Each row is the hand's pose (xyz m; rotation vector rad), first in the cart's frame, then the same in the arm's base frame.
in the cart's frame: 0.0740 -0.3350 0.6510 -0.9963 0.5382 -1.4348
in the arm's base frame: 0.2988 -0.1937 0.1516 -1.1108 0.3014 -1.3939
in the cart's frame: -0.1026 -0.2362 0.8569 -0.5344 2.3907 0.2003
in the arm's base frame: 0.0978 -0.0879 0.3297 -0.7822 2.3345 0.0375
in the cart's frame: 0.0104 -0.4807 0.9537 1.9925 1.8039 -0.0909
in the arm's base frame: 0.2365 -0.2933 0.4727 1.7270 1.8313 -0.1474
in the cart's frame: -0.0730 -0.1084 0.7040 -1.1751 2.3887 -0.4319
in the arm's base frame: 0.1194 0.0149 0.1578 -1.3823 2.2429 -0.6273
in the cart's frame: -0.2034 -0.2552 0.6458 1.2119 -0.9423 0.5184
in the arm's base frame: 0.0140 -0.1570 0.1216 1.1150 -0.8394 0.7330
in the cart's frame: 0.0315 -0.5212 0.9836 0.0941 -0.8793 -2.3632
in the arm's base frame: 0.2610 -0.3246 0.5102 0.1416 -1.0654 -2.1520
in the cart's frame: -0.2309 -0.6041 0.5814 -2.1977 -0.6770 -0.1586
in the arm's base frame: 0.0383 -0.5120 0.1193 -2.3089 -0.9021 -0.0855
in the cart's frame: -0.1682 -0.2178 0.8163 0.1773 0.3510 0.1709
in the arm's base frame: 0.0330 -0.0863 0.2840 -0.0257 0.3257 0.2826
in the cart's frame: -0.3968 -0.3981 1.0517 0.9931 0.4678 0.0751
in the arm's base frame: -0.1835 -0.2550 0.5387 0.7834 0.4886 0.1832
